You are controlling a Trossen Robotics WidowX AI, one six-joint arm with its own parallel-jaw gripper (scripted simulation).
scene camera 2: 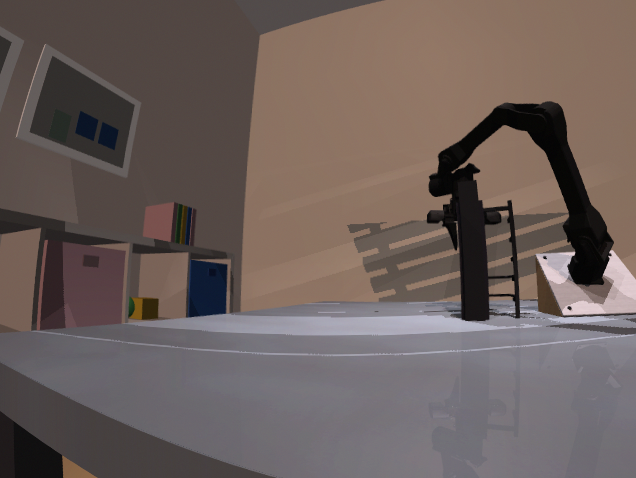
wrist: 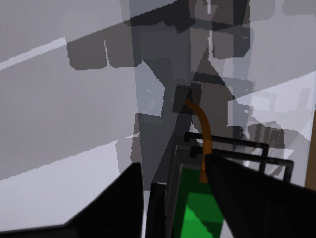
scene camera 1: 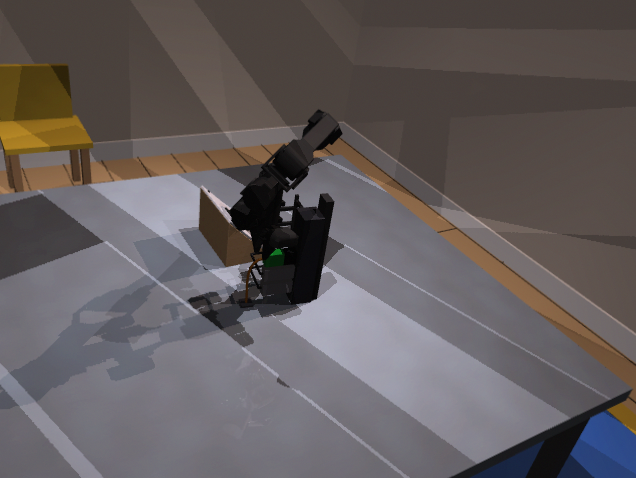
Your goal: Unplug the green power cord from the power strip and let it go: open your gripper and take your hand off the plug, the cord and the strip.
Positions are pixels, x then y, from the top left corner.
My gripper shows in scene camera 2 [462,250], in the wrist view and in scene camera 1. The same spot on my gripper: [wrist: 244,195] is [scene camera 1: 255,237].
